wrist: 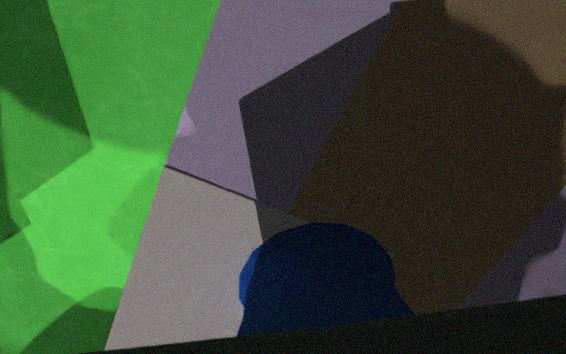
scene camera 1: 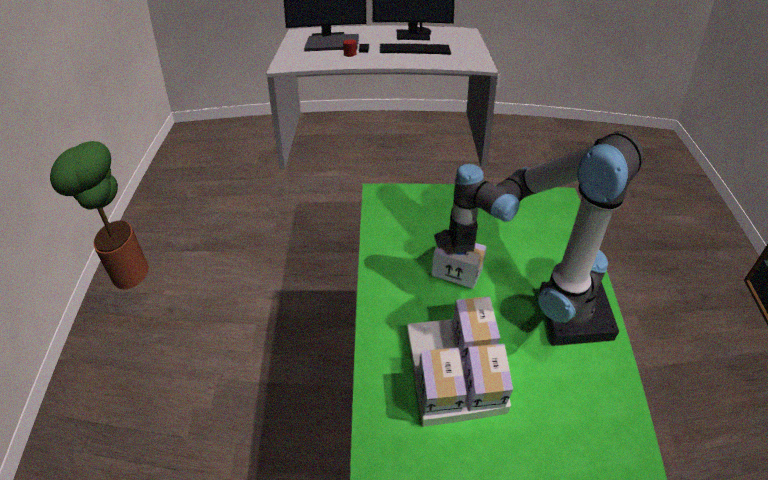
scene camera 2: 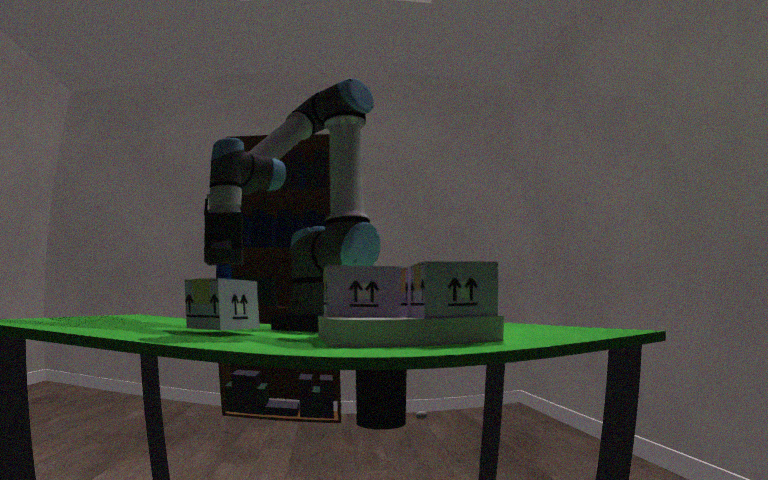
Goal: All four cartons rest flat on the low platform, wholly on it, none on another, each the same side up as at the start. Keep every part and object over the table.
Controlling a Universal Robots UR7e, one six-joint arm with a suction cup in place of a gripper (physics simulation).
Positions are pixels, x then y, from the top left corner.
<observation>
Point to the suction cup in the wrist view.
319,274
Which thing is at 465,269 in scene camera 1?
A carton.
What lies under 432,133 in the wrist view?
A carton.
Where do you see a carton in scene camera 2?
211,303
</observation>
